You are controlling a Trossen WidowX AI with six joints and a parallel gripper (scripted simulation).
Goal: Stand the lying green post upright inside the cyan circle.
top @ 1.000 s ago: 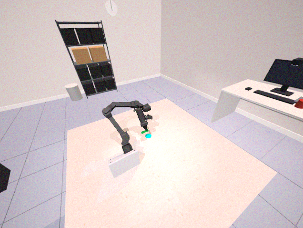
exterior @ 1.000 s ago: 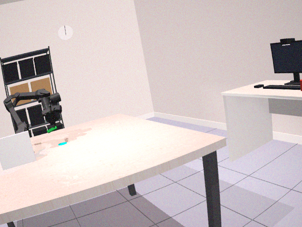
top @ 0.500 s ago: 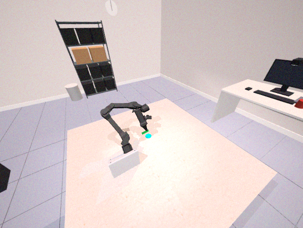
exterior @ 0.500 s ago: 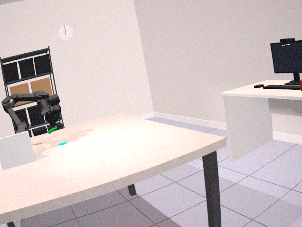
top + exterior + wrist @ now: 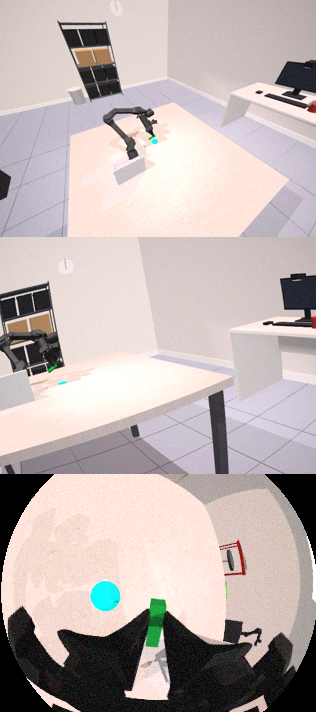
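Now: gripper tip 3 cm short of the cyan circle, 3 cm to the right of it and 11 cm above it. Also, from my gripper tip: green post: 2 cm behind, 1 cm below.
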